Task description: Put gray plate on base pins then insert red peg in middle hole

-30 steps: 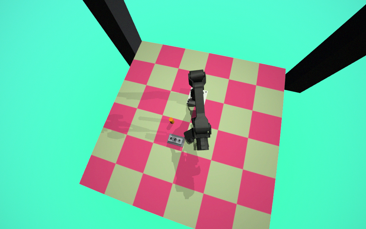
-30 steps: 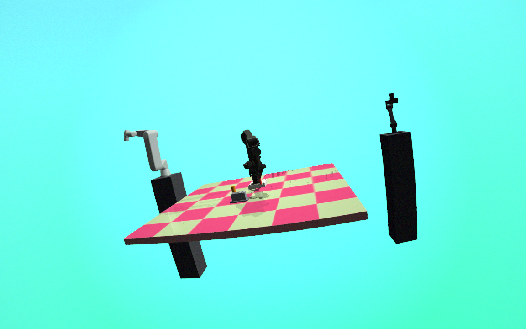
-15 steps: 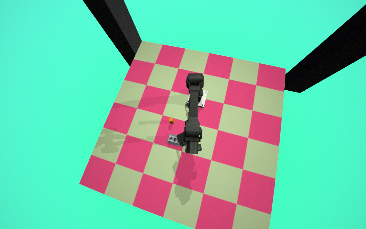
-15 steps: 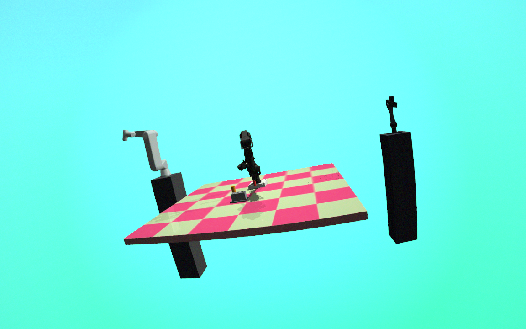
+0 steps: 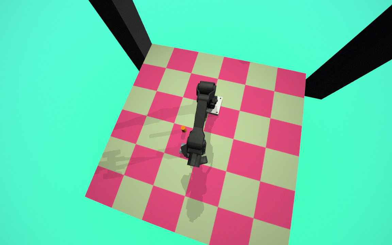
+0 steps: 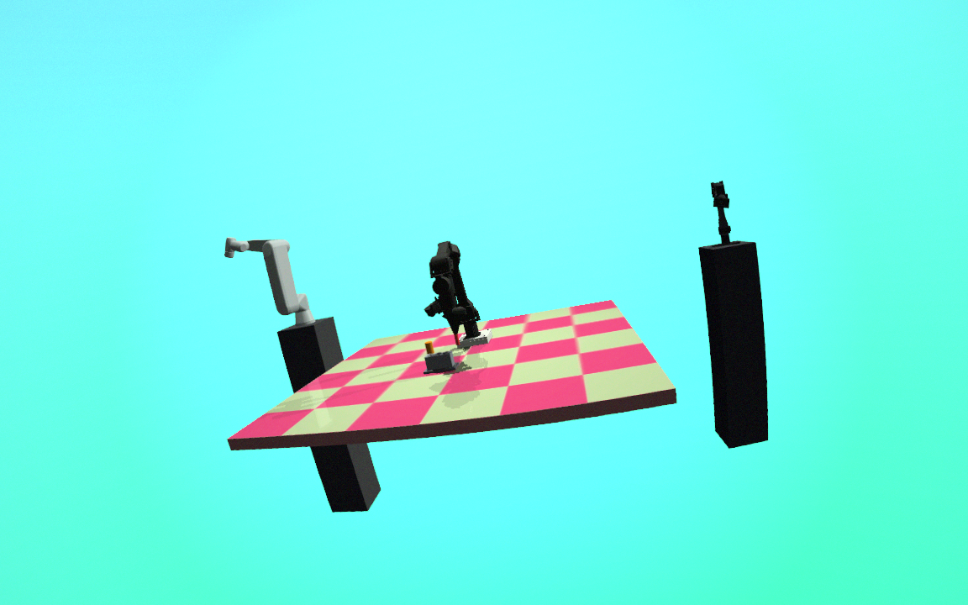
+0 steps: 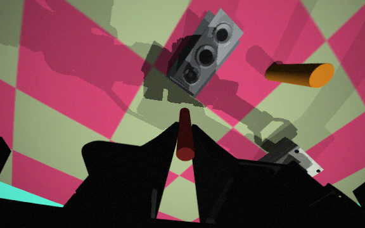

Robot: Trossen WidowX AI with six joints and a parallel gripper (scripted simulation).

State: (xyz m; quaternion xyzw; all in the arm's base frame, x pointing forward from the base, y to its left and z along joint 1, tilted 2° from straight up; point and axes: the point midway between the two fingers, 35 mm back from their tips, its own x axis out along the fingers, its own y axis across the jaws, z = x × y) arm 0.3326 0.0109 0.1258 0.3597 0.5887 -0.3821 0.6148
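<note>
The gray plate lies 70 mm to the right of my gripper tip, 70 mm below it and 20 mm ahead of it. The rest, counted from my gripper tip: red peg right at my gripper tip; then orange peg 140 mm to the right, 110 mm behind, 80 mm below; then base 110 mm below, 70 mm to the right, 20 mm ahead.
</note>
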